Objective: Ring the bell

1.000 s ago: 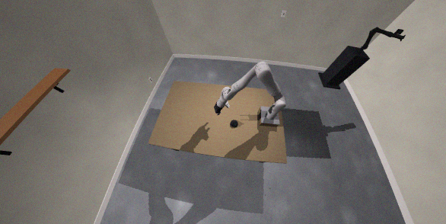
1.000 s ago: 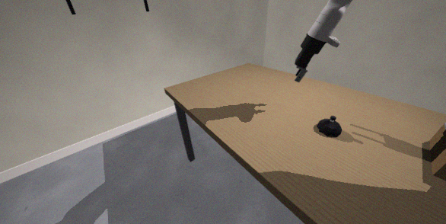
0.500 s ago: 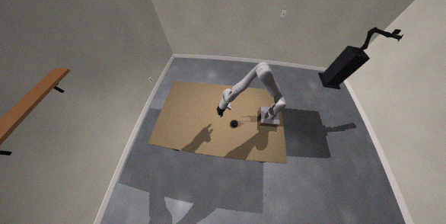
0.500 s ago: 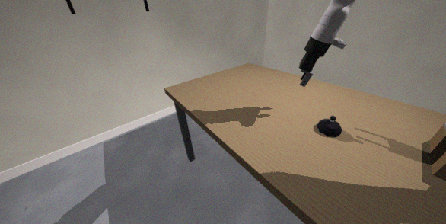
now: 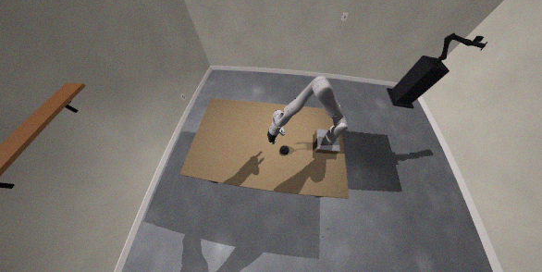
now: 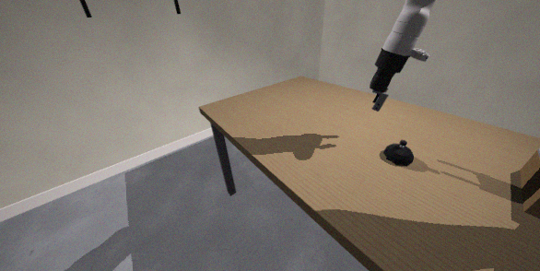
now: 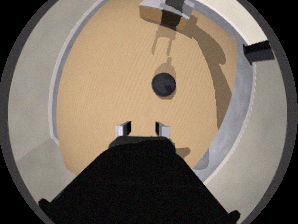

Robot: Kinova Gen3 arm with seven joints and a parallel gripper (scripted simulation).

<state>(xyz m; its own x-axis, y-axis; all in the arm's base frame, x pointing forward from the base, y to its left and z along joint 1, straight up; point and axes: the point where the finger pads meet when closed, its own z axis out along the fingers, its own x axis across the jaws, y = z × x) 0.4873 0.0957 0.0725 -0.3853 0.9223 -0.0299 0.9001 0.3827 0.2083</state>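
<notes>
My hand is 11 cm past the bell button, 10 cm above it and 2 cm to the right of it. Round my hand: black dome bell (12 cm below, 11 cm behind, 2 cm to the left).
</notes>
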